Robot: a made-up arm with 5 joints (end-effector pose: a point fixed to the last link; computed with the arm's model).
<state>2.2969 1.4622 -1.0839 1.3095 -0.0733</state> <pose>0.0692 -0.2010 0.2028 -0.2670 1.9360 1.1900</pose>
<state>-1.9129 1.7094 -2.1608 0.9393 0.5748</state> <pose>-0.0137 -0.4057 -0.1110 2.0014 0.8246 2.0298</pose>
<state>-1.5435 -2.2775 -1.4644 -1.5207 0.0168</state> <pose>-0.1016 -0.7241 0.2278 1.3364 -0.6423 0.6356</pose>
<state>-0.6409 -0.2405 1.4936 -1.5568 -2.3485</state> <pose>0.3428 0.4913 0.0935 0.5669 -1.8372 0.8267</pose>
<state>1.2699 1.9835 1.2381 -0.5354 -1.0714</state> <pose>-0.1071 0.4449 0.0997 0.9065 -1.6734 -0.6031</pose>
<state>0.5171 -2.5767 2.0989 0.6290 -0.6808</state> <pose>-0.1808 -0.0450 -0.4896 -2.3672 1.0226 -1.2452</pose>
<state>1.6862 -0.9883 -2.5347 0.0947 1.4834</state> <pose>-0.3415 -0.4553 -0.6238 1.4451 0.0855 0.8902</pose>
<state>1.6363 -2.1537 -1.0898 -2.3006 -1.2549</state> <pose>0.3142 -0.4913 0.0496 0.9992 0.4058 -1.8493</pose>
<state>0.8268 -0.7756 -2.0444 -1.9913 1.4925</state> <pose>-0.1374 -0.5688 -0.3774 0.5371 0.1140 -0.4262</pose>
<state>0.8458 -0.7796 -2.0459 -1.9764 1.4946</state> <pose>-0.1454 -0.5725 -0.3765 0.5327 0.1339 -0.4175</pose>
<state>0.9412 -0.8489 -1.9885 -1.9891 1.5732</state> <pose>-0.2073 -0.5817 -0.3228 0.3629 0.3009 -0.4560</pose>
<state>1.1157 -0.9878 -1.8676 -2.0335 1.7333</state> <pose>-0.2865 -0.5943 -0.1918 0.0087 0.6281 -0.4775</pose>
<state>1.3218 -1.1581 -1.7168 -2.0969 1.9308</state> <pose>-0.3032 -0.6025 -0.0204 -0.4305 1.0169 -0.3833</pose>
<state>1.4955 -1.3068 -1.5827 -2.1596 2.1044</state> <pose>-0.2511 -0.6014 0.1087 -0.8053 1.3268 -0.1899</pose>
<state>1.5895 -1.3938 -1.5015 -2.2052 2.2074</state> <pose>-0.1980 -0.5945 0.1654 -1.0207 1.4822 -0.0337</pose>
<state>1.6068 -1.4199 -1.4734 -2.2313 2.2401</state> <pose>-0.1798 -0.5875 0.1789 -1.0949 1.5152 0.0073</pose>
